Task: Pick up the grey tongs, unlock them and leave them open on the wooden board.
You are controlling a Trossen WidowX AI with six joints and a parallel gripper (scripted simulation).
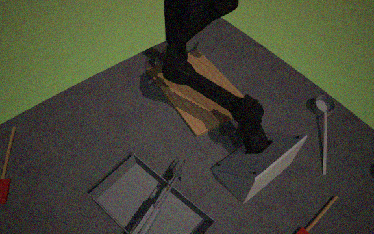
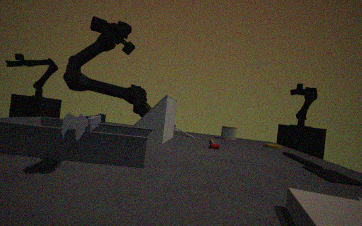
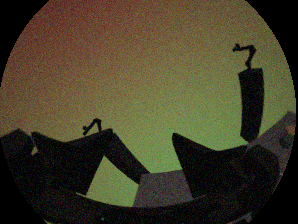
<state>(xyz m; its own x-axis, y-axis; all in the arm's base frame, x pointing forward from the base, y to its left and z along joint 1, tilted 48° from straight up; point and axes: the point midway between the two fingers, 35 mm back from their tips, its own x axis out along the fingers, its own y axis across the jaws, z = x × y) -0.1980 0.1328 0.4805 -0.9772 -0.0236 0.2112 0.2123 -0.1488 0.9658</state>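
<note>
My gripper tip is now 630 mm short of the roasting tin, 440 mm above it and 180 mm to the right of it. The rest, counted from my gripper tip: white cup: 660 mm to the left, 430 mm below, 20 mm ahead; then wooden board: 460 mm below, 200 mm ahead, 60 mm to the right; then red spatula: 900 mm ahead, 460 mm below, 240 mm to the right.
</note>
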